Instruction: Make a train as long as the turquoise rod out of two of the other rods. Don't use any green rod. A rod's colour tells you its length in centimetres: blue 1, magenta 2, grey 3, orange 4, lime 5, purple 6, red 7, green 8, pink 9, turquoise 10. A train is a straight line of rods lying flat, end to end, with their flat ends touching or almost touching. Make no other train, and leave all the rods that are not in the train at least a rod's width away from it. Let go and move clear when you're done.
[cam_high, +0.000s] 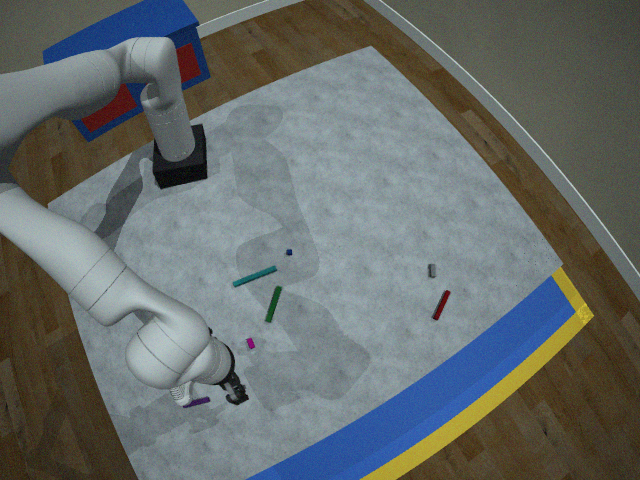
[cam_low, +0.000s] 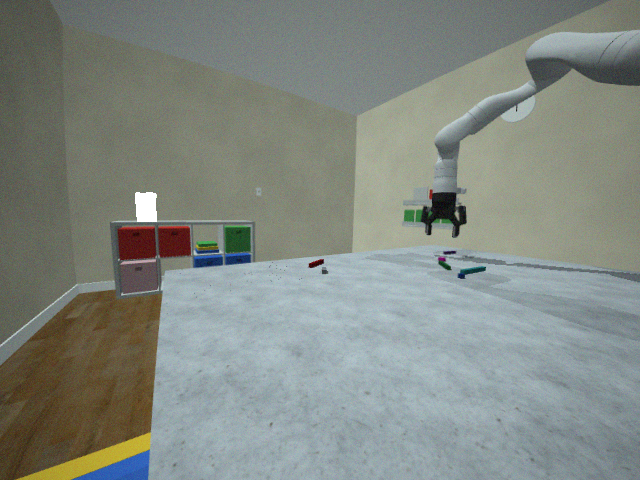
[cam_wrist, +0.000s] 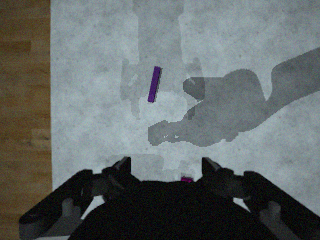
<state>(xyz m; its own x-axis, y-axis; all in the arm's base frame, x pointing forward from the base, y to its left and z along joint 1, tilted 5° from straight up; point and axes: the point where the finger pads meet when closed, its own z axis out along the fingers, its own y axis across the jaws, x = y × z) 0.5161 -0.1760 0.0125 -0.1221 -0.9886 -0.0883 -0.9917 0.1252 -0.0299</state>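
Now: the grey rod 46 cm to the left of my hand, 9 cm ahead of it and 7 cm below it. From my hand the other things lie so: purple rod (12 cm to the right, 7 cm below, 1 cm ahead); then magenta rod (7 cm below, 6 cm to the left, 3 cm behind); then green rod (15 cm to the left, 7 cm below, 7 cm behind).
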